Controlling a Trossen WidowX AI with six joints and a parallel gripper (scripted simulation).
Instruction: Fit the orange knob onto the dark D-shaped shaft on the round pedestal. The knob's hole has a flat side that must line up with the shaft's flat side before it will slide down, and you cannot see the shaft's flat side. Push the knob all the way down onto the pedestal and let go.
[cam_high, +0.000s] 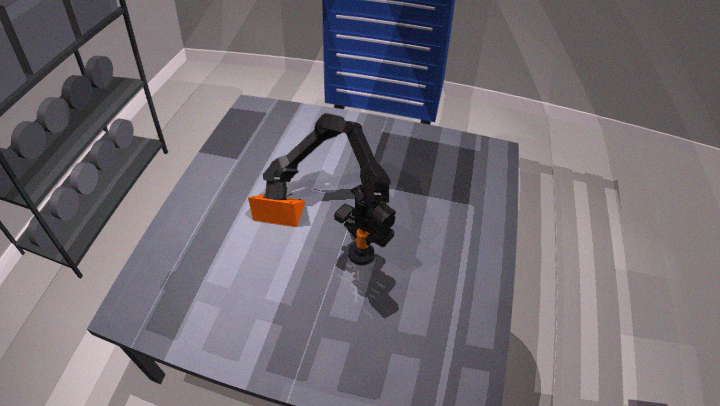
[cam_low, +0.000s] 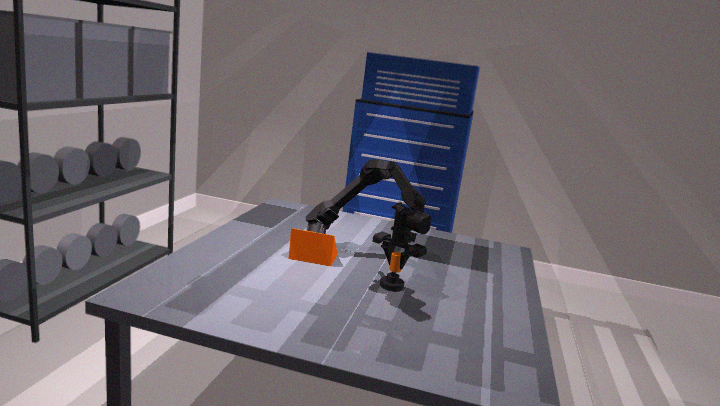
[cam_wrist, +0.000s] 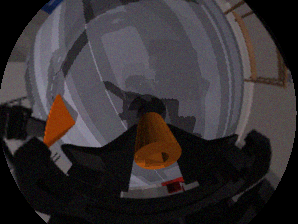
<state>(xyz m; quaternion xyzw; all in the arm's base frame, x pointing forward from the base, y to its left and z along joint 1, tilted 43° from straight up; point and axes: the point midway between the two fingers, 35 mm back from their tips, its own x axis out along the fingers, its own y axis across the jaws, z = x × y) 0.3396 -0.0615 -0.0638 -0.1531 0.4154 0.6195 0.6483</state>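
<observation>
Right now the orange knob is 2 cm above my gripper tip. From my gripper tip the other things lie so: dark round pedestal (4 cm below).
</observation>
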